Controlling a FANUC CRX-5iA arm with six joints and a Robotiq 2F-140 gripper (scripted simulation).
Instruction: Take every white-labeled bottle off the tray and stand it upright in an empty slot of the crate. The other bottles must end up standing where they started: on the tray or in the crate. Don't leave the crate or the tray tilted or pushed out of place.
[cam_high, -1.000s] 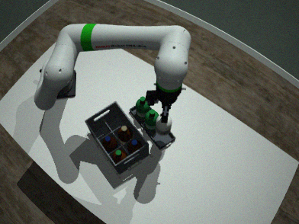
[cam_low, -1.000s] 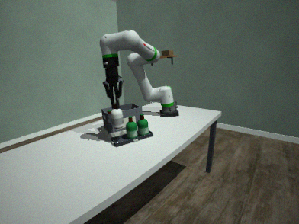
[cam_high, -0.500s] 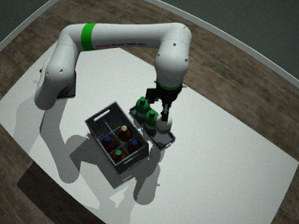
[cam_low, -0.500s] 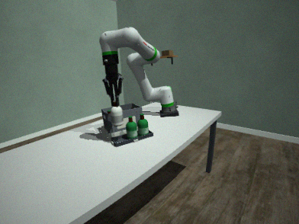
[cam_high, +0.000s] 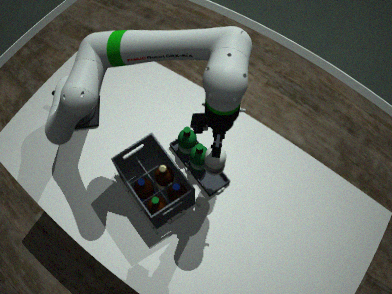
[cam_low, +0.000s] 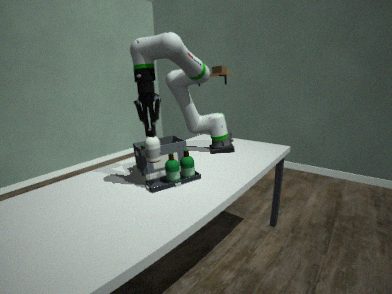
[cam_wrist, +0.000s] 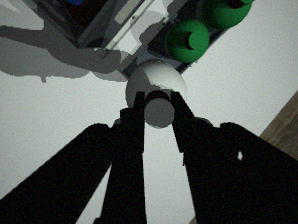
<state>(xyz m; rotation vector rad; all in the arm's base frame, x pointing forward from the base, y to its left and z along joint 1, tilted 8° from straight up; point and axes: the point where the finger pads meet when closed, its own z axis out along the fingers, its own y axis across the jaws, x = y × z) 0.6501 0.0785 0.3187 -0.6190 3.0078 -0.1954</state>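
The white-labeled bottle is 8 cm below my hand. Round my hand: dark tray 28 cm below, 8 cm behind, 3 cm to the left; dark crate 21 cm below, 17 cm behind, 15 cm to the right.
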